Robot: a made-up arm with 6 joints.
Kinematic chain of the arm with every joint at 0, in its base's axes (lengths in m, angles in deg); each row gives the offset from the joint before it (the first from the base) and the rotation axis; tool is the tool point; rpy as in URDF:
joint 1: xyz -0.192 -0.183 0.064 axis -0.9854 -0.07 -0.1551
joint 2: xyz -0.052 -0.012 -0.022 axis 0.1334 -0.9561 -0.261
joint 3: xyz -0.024 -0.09 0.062 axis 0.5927 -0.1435 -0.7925
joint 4: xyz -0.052 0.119 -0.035 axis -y
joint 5: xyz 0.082 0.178 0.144 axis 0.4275 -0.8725 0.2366
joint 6: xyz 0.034 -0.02 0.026 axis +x
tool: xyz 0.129 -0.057 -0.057 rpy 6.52 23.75 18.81
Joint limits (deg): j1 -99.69..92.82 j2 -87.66..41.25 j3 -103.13..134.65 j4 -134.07..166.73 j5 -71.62..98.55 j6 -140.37..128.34
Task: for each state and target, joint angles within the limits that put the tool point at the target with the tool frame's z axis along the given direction. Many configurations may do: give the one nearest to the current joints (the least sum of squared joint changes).
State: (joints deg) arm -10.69 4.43 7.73 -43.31 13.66 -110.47
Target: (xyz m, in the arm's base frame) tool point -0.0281 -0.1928 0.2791 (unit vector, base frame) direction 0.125 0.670 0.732
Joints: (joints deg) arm -58.94 -2.48 -6.75 -25.66 26.81 -104.94
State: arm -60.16 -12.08 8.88 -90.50 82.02 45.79
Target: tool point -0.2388 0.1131 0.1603 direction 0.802 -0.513 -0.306
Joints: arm -80.44 4.62 -38.72 -89.72 95.92 27.63
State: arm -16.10 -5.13 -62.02 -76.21 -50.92 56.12
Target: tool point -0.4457 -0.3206 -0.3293 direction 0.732 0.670 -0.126
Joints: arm -60.93 -37.92 -103.13 -87.23 -8.32 83.28
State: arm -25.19 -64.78 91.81 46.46 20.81 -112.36
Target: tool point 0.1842 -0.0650 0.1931 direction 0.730 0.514 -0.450
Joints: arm -10.19 -87.66 68.96 52.12 27.75 -109.48
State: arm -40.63 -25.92 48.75 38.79 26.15 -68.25
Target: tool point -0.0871 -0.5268 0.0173 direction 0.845 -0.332 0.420
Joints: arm -82.11 5.14 43.41 25.15 -17.83 -78.61
